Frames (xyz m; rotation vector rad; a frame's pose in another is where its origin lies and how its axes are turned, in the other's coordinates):
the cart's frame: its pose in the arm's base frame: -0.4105 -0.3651 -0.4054 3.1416 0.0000 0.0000
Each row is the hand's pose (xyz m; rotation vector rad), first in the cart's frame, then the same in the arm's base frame.
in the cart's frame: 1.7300 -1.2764 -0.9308 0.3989 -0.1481 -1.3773
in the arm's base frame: 1.3195 0.9113 0.5254 -2.1200 -1.7793 0.1913
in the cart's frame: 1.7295 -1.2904 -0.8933 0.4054 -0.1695 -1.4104
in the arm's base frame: 1.3190 0.9253 0.4879 -2.0839 -1.8117 0.2177
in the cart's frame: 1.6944 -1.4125 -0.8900 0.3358 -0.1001 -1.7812
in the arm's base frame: 1.2839 1.0474 0.4846 -1.7727 -2.2268 0.1251
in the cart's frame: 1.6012 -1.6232 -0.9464 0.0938 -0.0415 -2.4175
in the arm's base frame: 1.1907 1.2581 0.5410 -1.0846 -2.8706 0.0493
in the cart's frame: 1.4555 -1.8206 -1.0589 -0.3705 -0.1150 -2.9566
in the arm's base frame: 1.0450 1.4555 0.6535 0.2325 2.8817 -0.1121
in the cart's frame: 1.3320 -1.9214 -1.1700 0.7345 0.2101 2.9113
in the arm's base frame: 0.9215 1.5563 0.7646 -0.1798 2.6367 -0.1903
